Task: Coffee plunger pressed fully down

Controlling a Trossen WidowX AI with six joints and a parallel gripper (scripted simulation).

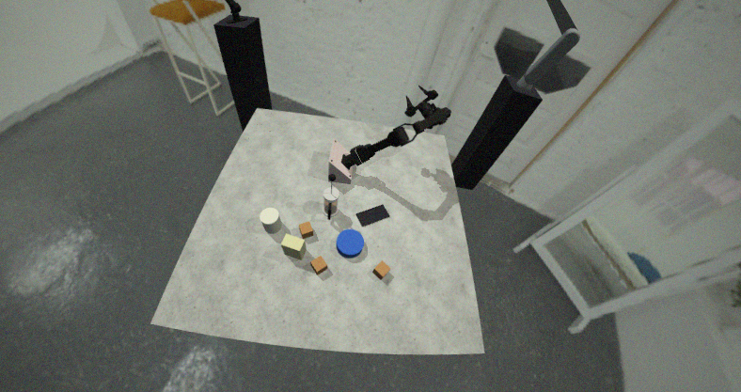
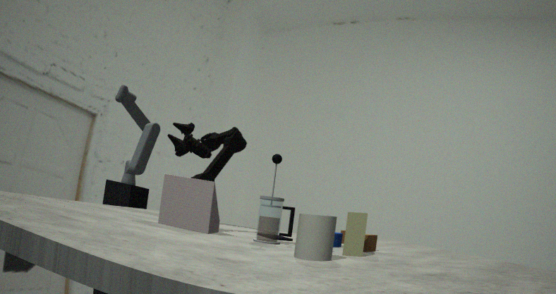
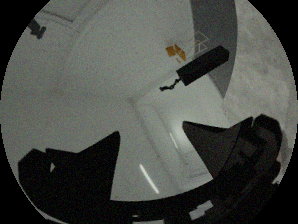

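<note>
Now: gripper tip 56 cm short of the coffee press, 29 cm to the left of it and 27 cm above it. Round my gripper tip: black plate (54 cm ahead, 9 cm to the right, 39 cm below); blue disc (71 cm ahead, 18 cm to the right, 37 cm below).
</note>
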